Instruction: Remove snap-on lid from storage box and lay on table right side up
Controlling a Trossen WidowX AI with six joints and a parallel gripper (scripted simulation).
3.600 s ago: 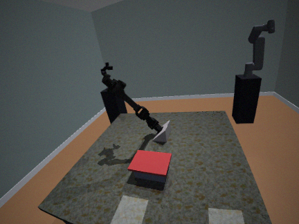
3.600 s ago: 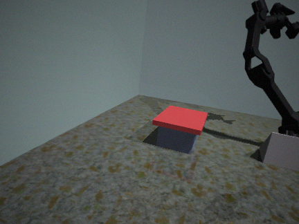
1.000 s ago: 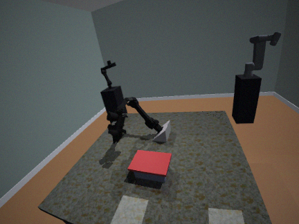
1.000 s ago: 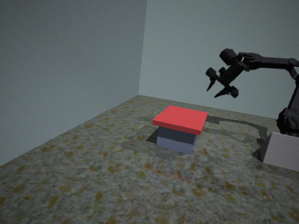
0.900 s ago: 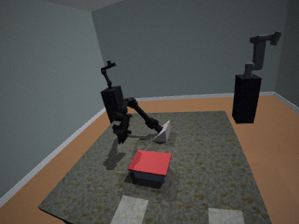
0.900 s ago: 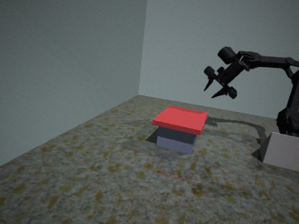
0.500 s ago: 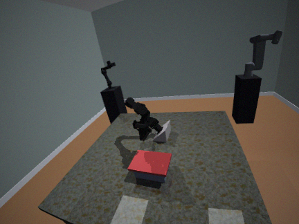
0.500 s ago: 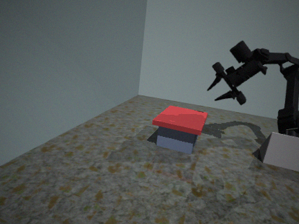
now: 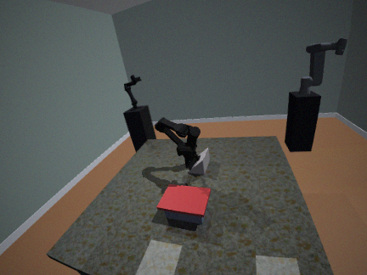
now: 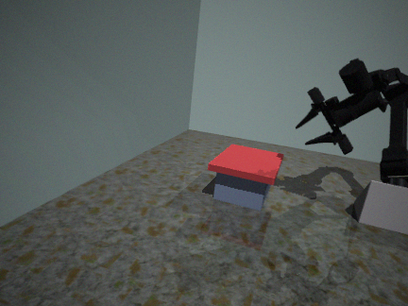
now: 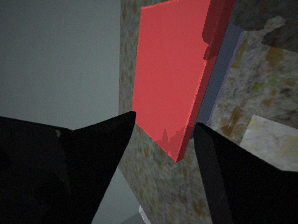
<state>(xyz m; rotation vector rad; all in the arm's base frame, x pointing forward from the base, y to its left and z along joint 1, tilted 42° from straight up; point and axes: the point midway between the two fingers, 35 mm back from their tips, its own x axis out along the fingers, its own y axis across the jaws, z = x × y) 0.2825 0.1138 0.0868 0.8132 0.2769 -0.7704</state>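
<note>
My gripper tip is 130 mm short of the lid, 100 mm above it and 10 mm to the left of it. Round my gripper tip: storage box: 140 mm below, 130 mm ahead, 10 mm to the right.
</note>
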